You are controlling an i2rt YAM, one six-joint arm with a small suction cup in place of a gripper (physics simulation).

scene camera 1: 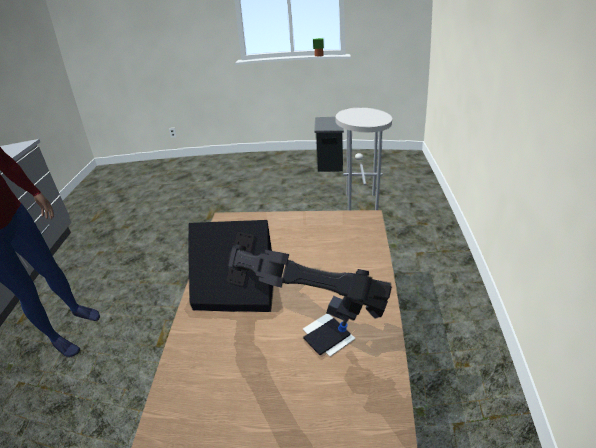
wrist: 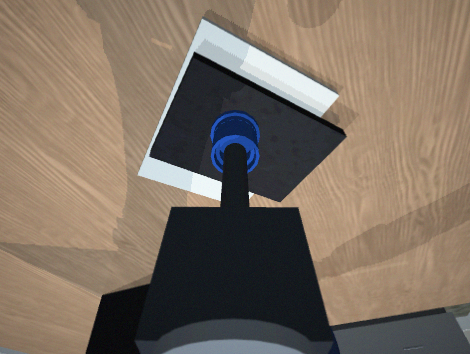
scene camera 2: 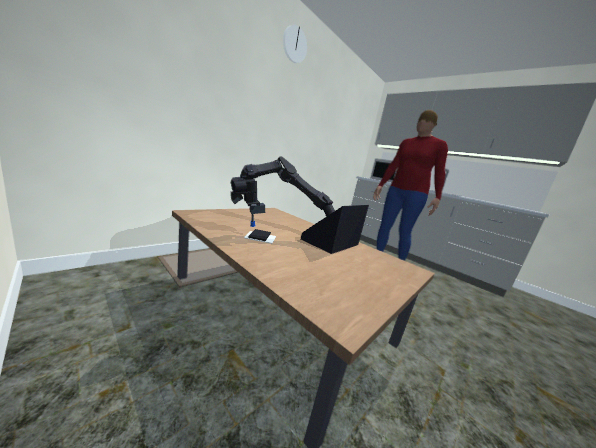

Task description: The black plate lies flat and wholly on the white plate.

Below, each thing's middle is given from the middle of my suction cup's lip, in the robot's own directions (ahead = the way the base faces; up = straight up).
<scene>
The black plate (scene camera 1: 323, 338) is 70 mm below my suction cup and 60 mm behind it. From my suction cup the other things lie so: white plate (wrist: 212, 41) (70 mm below, 50 mm behind, 20 mm to the left).
</scene>
